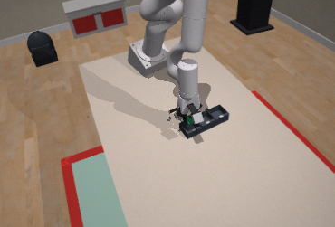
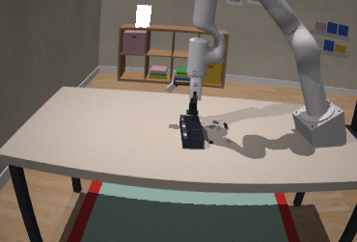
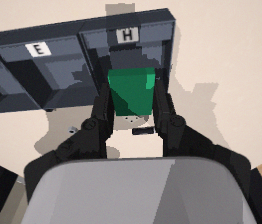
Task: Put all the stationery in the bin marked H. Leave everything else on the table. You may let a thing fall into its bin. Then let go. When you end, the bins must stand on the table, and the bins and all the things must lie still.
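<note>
The grey-white piece is 11 cm behind my hand, 7 cm to the right of it and 8 cm below it. The rest, counted from my hand: white domino-like piece (11 cm behind, 1 cm to the right, 8 cm below); then green flat piece (2 cm below); then tray (8 cm to the left, 7 cm below).
</note>
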